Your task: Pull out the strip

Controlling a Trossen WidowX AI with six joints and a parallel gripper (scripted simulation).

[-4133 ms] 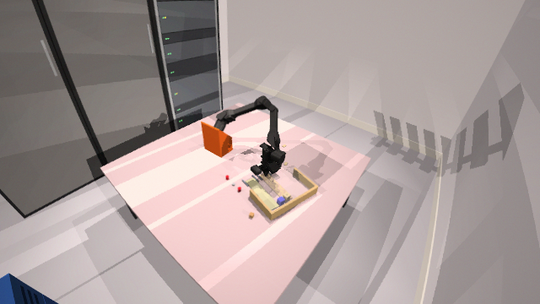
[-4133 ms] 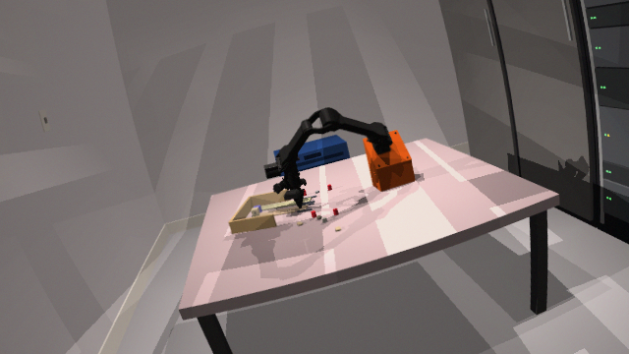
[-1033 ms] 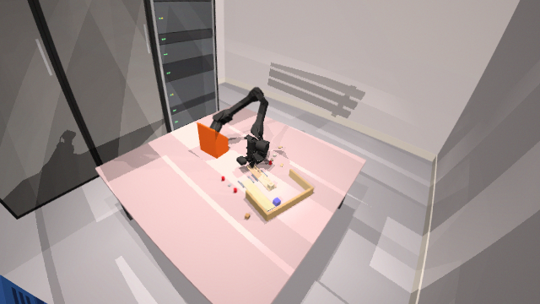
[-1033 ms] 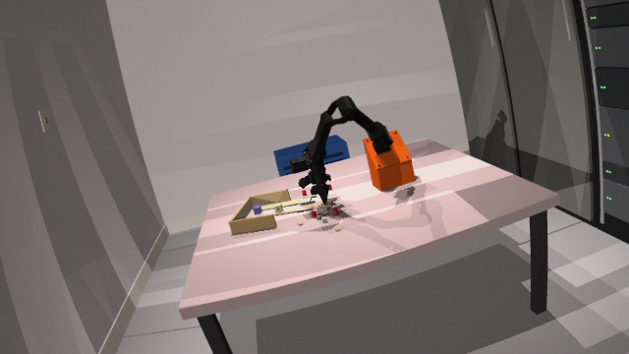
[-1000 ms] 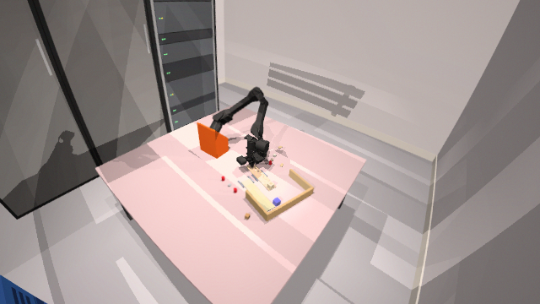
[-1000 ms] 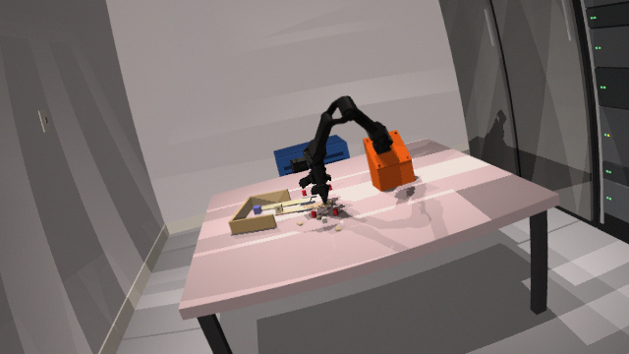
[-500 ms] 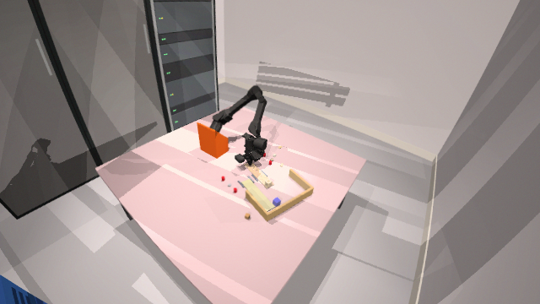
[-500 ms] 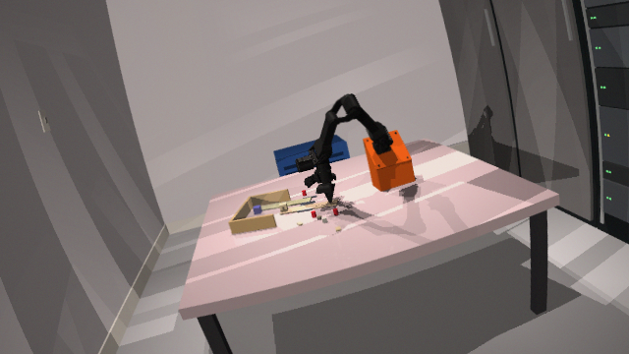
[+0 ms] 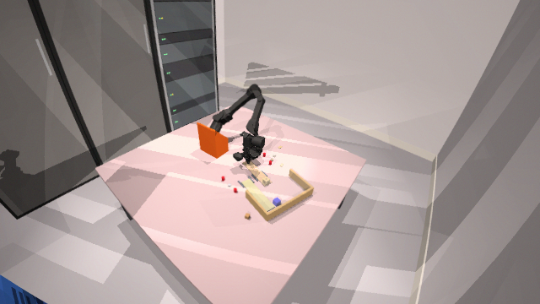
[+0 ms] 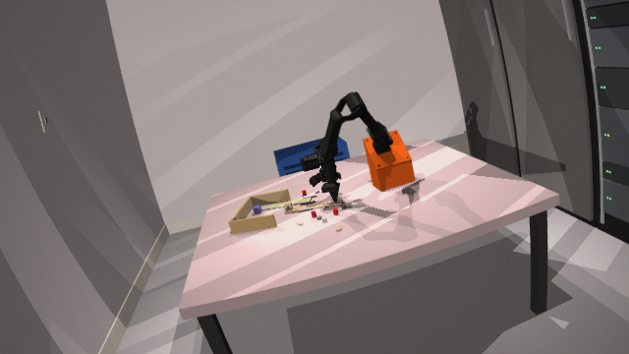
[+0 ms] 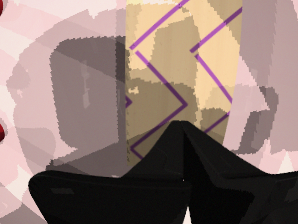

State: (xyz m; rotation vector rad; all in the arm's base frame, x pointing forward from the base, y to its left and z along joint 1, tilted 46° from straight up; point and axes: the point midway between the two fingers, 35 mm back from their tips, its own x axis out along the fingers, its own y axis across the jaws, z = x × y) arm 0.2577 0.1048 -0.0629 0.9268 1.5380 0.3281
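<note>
My gripper tip is 190 mm short of the olive strip and 180 mm to the left of it. Also, from my gripper tip: tan cube (240 mm ahead, 340 mm to the right).
</note>
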